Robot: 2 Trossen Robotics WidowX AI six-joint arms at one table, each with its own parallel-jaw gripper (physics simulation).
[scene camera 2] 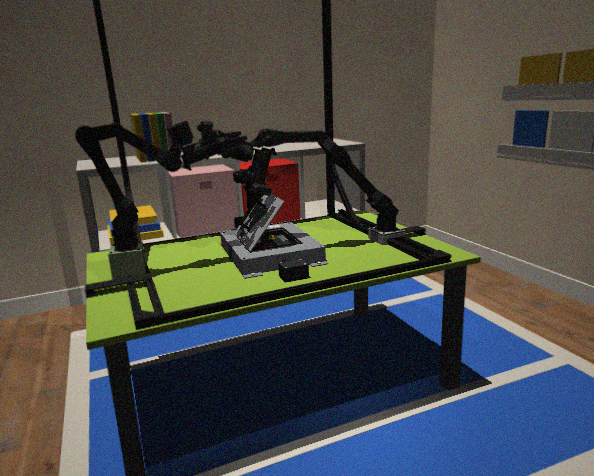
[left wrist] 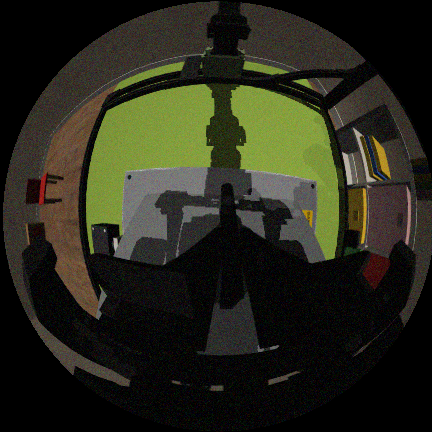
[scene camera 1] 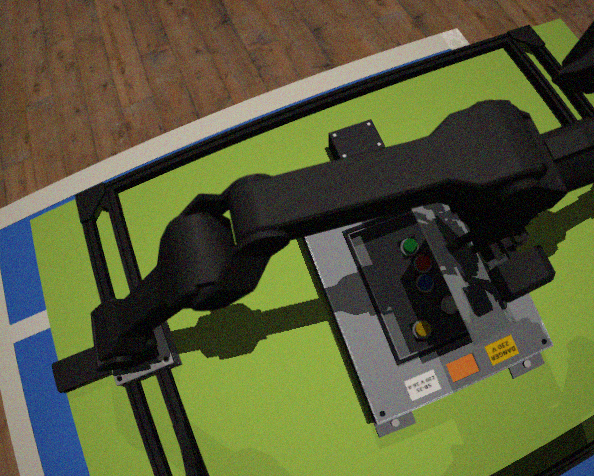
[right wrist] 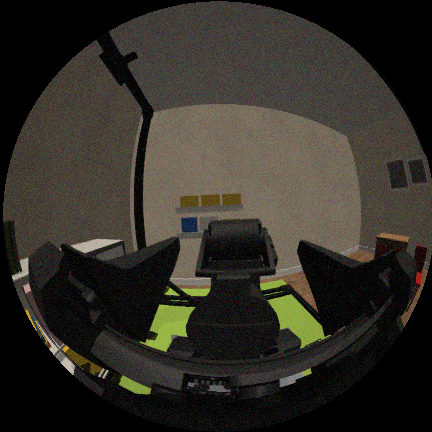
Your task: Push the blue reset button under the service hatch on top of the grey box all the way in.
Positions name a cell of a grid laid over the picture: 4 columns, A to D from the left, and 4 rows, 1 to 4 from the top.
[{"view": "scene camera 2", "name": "my left gripper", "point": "B2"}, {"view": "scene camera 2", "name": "my right gripper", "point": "B2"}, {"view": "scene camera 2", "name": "service hatch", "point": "B2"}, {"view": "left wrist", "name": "my left gripper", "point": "C3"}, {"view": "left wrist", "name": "service hatch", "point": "B3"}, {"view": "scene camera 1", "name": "my left gripper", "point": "D2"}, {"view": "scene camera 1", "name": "service hatch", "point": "D3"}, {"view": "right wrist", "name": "my left gripper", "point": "C4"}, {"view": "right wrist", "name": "my right gripper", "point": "C3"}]
